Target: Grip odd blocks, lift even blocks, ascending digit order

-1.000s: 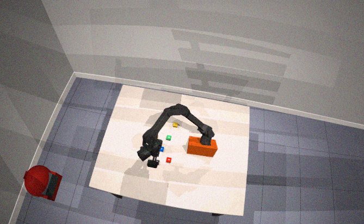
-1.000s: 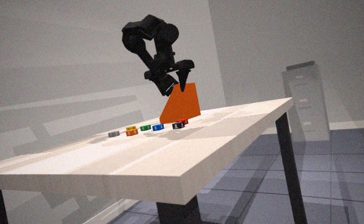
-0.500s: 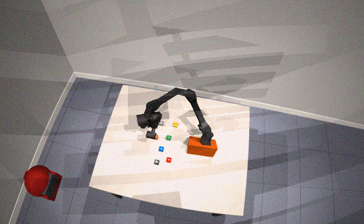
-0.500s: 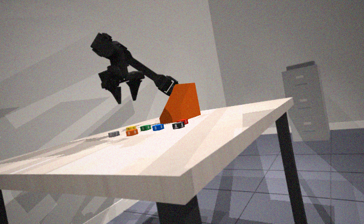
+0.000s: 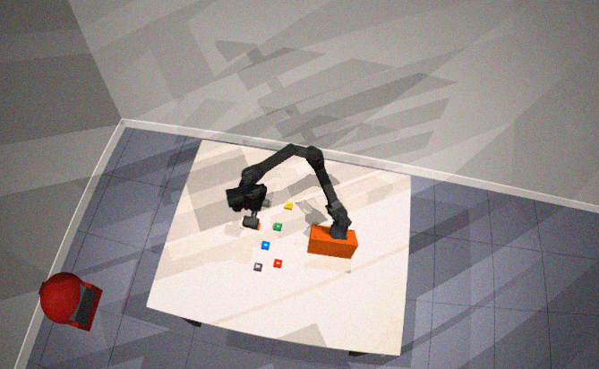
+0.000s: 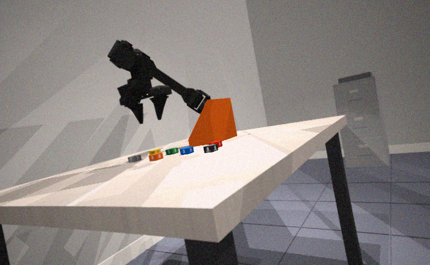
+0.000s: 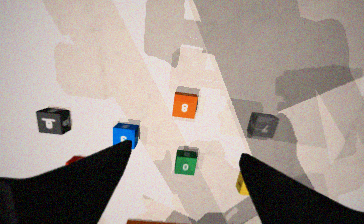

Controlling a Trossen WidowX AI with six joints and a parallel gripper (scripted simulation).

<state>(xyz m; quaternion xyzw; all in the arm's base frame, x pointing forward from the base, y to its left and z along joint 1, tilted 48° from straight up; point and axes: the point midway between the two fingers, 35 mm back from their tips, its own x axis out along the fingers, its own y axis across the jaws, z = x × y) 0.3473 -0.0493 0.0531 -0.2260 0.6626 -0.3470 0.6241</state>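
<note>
My gripper tip is 120 mm above the green block and 90 mm past it. The rest, counted from my gripper tip: orange block: 120 mm below, 10 mm ahead; blue block: 120 mm below, 90 mm to the left, 40 mm behind; grey block: 120 mm to the right, 120 mm below, 30 mm behind.
</note>
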